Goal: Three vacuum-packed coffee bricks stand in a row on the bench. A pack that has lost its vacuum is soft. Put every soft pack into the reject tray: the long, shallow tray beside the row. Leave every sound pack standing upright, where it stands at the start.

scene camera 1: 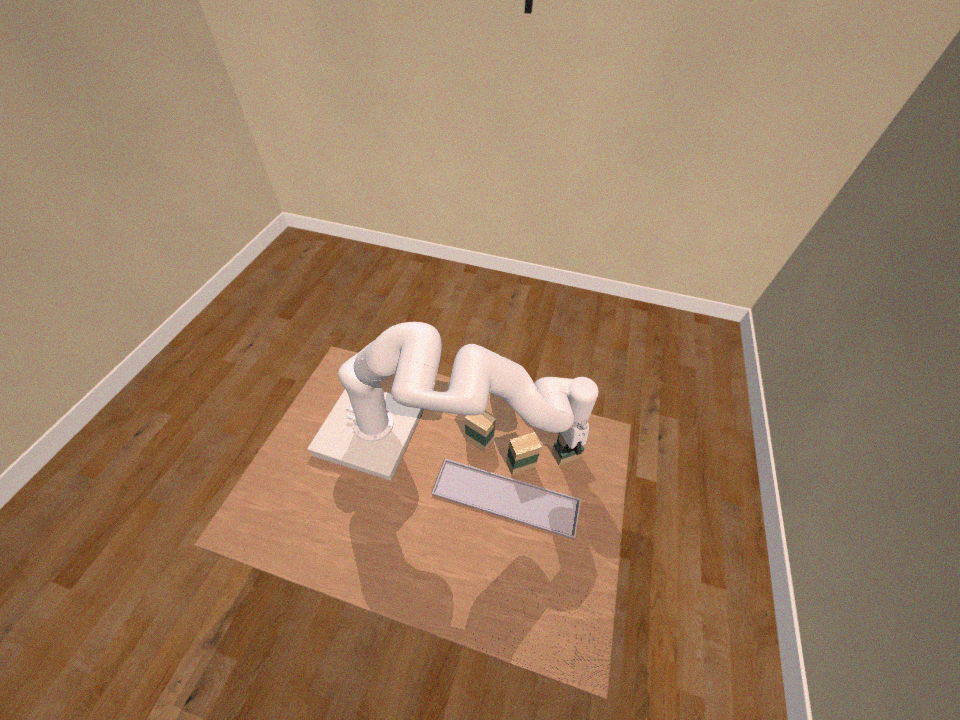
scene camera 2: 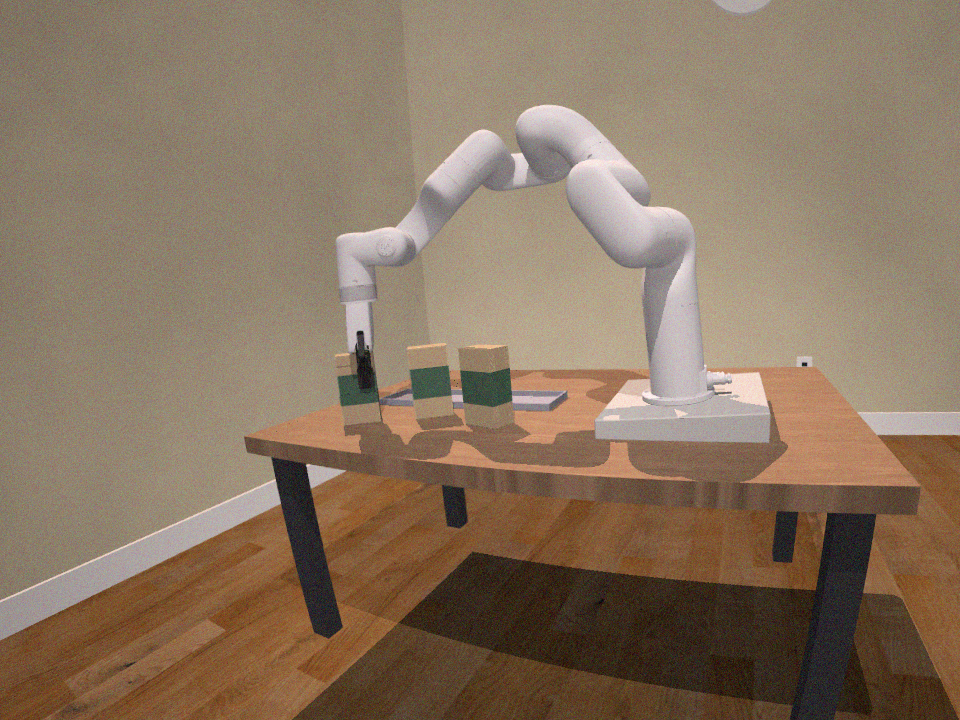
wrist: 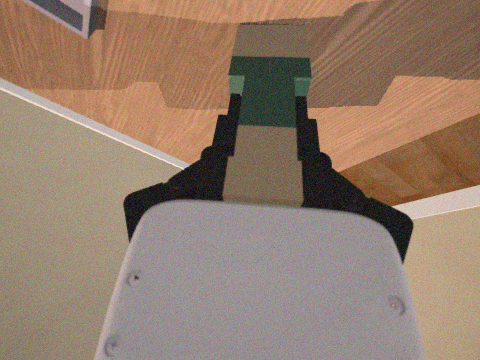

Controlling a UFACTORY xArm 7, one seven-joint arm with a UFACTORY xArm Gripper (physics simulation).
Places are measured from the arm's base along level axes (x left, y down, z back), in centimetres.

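Pixels of known places: gripper, fingertip midpoint: [scene camera 1: 564,446] [scene camera 2: 367,386] [wrist: 266,113]; arm's base, link origin: [scene camera 1: 373,423] [scene camera 2: 678,395].
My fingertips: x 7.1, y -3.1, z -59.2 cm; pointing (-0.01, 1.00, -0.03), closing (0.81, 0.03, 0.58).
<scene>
For each thing: its top centre in the pictures, then the offset to it from my fingertips. Level surfaces: height alone.
- end pack, top centre: [wrist: 255,228] [scene camera 2: 353,353] [scene camera 1: 575,432] dx +1.1, dy -7.0, dz -1.6 cm
- middle pack, top centre: [scene camera 2: 426,345] [scene camera 1: 525,443] dx -5.9, dy -7.0, dz +11.5 cm
- base, top centre: [scene camera 2: 482,346] [scene camera 1: 480,418] dx -1.6, dy -7.0, dz +25.9 cm
- wooden bench, surface height: dy +7.1 cm
Three tan packs with green bands stand on the bench. My gripper [scene camera 1: 574,448] [scene camera 2: 364,379] [wrist: 266,113] is shut on the end pack [scene camera 1: 564,456] [scene camera 2: 350,392] [wrist: 270,165], the one farthest from the arm's base. It stands upright on the bench. In the wrist view its sides look pressed in between the fingers, and its green band is wider just beyond the fingertips. The middle pack [scene camera 1: 524,454] [scene camera 2: 431,382] and the pack nearest the base [scene camera 1: 480,430] [scene camera 2: 486,387] stand upright, apart from the fingers. The long, shallow reject tray [scene camera 1: 480,490] [scene camera 2: 542,402] [wrist: 89,22] lies beside the row.
The arm's white base plate [scene camera 1: 352,457] [scene camera 2: 682,426] sits at one end of the wooden bench [scene camera 1: 310,527] [scene camera 2: 821,441]. The arm reaches over the row from there. The gripped pack stands near the bench's far end, close to its edge.
</scene>
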